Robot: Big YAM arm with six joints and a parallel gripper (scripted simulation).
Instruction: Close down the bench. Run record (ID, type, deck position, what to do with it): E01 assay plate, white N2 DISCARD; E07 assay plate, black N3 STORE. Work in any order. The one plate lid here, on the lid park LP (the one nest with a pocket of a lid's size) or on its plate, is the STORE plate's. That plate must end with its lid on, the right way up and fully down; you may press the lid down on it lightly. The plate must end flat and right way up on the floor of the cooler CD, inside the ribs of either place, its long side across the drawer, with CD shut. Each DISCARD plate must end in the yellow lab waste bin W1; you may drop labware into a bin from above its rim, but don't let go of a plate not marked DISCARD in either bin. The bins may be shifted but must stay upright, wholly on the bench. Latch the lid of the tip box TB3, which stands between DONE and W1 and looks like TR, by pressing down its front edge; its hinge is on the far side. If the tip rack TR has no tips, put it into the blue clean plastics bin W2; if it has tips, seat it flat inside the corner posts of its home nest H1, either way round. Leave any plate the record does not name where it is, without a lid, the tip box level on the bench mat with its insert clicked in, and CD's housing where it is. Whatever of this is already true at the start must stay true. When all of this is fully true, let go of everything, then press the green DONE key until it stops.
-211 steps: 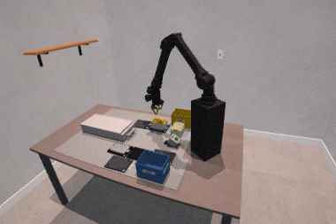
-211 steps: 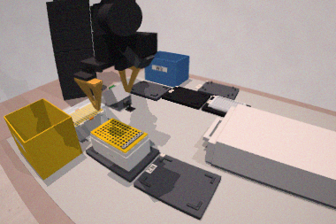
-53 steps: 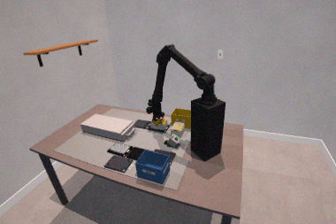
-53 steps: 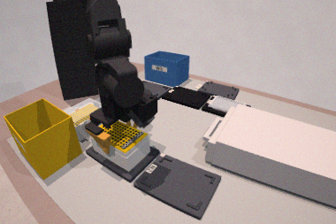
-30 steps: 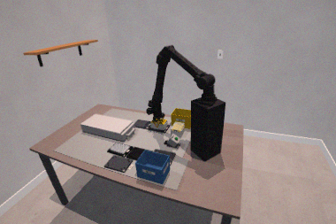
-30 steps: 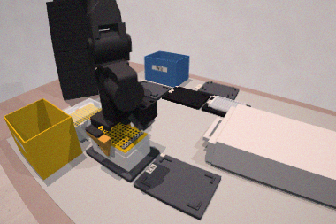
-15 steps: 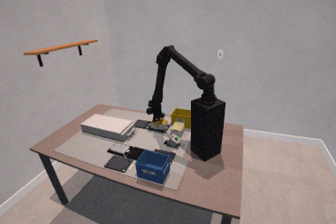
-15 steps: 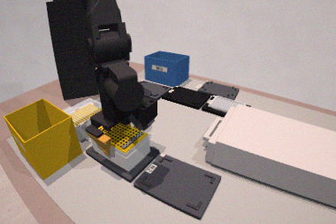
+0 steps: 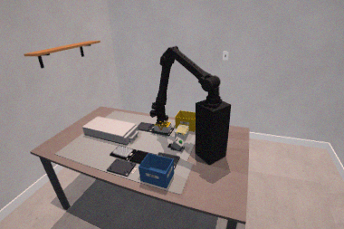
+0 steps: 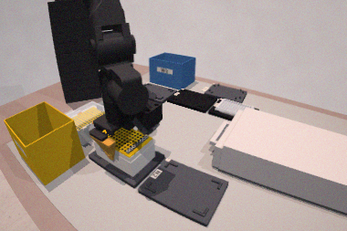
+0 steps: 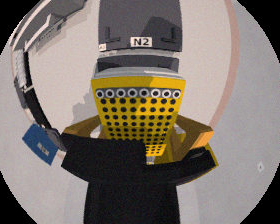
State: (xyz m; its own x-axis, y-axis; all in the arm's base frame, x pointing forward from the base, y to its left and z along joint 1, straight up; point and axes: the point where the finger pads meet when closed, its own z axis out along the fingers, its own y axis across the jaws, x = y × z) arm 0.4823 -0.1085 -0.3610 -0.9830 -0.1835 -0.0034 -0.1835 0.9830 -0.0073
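Right now the tip rack TR is 1 cm to the right of my hand and 1 cm above it. From my hand the other things lie so: DONE key block: 24 cm behind, 15 cm to the left, 1 cm above; then yellow bin W1: 15 cm behind, 16 cm to the right; then plate lid: 25 cm ahead, 24 cm to the left, 1 cm below.
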